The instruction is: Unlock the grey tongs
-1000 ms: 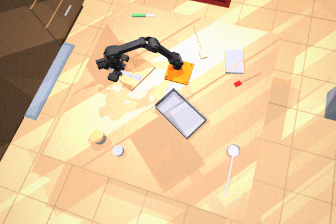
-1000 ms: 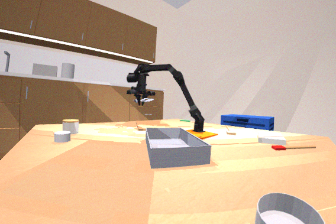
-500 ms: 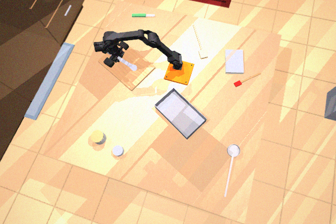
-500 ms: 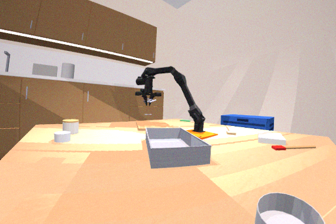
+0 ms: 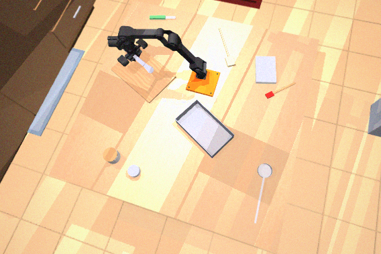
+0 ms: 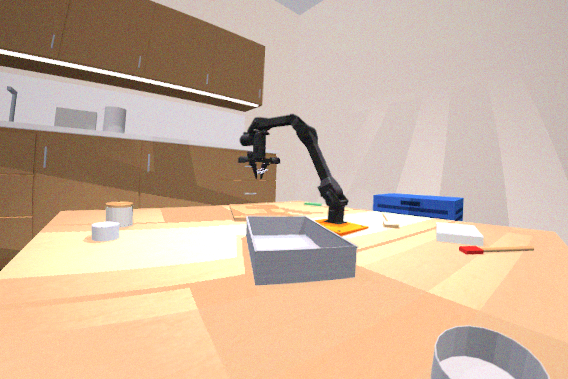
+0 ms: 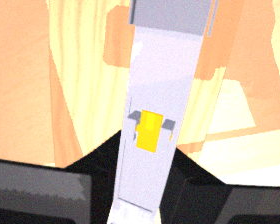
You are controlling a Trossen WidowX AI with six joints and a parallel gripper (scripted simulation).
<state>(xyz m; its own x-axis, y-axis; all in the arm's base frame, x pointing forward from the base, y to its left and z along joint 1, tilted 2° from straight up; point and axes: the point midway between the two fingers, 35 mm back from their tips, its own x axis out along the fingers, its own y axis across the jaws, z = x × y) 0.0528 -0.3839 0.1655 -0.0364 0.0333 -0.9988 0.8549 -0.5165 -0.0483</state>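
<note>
My gripper tip is 1 cm past the yellow lock piece, 2 cm to the left of it and 4 cm below it. Also, from my gripper tip: lidded jar 56 cm ahead, 1 cm to the right, 12 cm below; roasting tin 30 cm ahead, 47 cm to the left, 13 cm below; wooden board 1 cm to the left, 15 cm below.
</note>
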